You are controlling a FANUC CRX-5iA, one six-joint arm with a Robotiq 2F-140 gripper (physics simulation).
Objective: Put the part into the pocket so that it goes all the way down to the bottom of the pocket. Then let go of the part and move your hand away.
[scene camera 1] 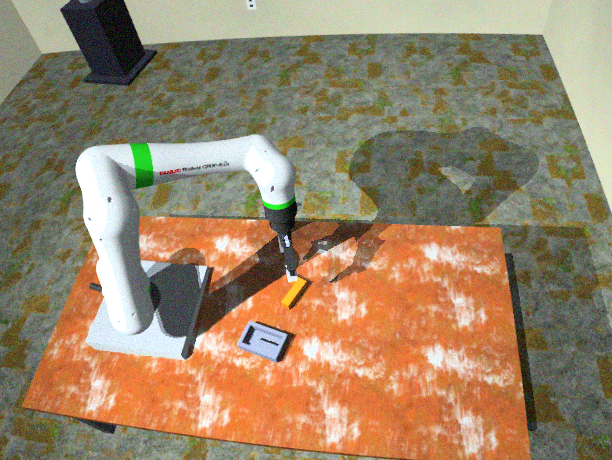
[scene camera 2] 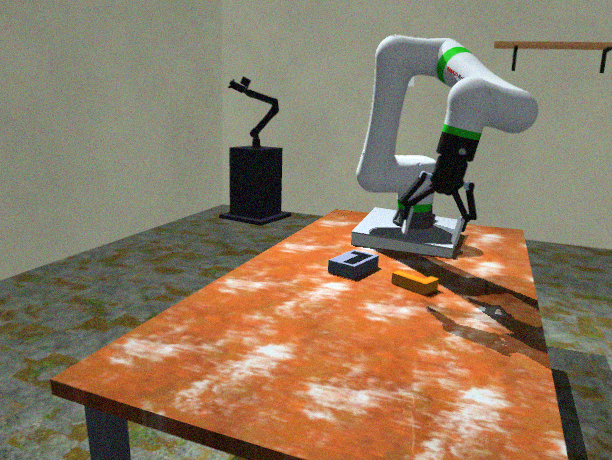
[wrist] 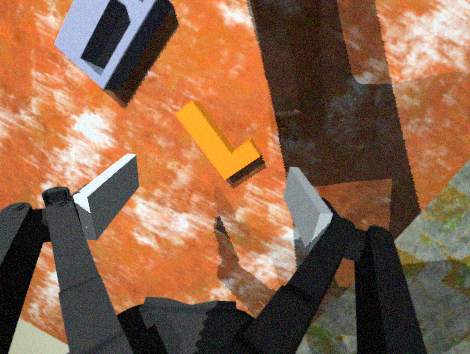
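Where they show: gripper, fingertip midpoint: [scene camera 2: 428, 237] [wrist: 213, 176]; arm's base at its link origin: [scene camera 2: 412, 223].
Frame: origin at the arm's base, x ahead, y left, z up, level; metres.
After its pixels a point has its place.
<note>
The part, an orange L-shaped block [scene camera 1: 295, 293] @(x 0.517, y 0.174, z -0.023 m) [scene camera 2: 413, 282] @(x 0.528, y 0.192, z -0.031 m) [wrist: 214, 143] @(x 0.506, y 0.187, z -0.024 m), lies flat on the table, apart from the pocket block. The pocket is a recess in a light blue-grey block [scene camera 1: 257, 350] @(x 0.464, y -0.053, z -0.017 m) [scene camera 2: 345, 270] @(x 0.537, y -0.005, z -0.036 m) [wrist: 74, 41] @(x 0.509, y -0.037, z -0.018 m); dark shadow covers some of its inside. In the wrist view the pocket block is at the top left, partly cut off. My gripper [scene camera 1: 291, 275] @(x 0.496, y 0.212, z 0.088 m) [scene camera 2: 432, 227] @(x 0.496, y 0.212, z 0.088 m) [wrist: 213, 176] @(x 0.496, y 0.212, z 0.088 m) is wide open and empty, above the table. In the wrist view the part shows beyond the gap between the fingertips, its short leg toward the right finger.
The robot's pale base plate [scene camera 1: 135, 352] @(x 0.061, y -0.169, z -0.032 m) [scene camera 2: 400, 245] @(x 0.201, y 0.032, z -0.034 m) stands on the orange and white table [scene camera 1: 400, 310] @(x 0.867, y 0.210, z -0.054 m) [scene camera 2: 280, 320] @(x 0.882, y 0.010, z -0.053 m). The arm casts dark shadows over the table near the part. A black pedestal [scene camera 1: 107, 40] [scene camera 2: 255, 182] stands on the floor away from the table.
</note>
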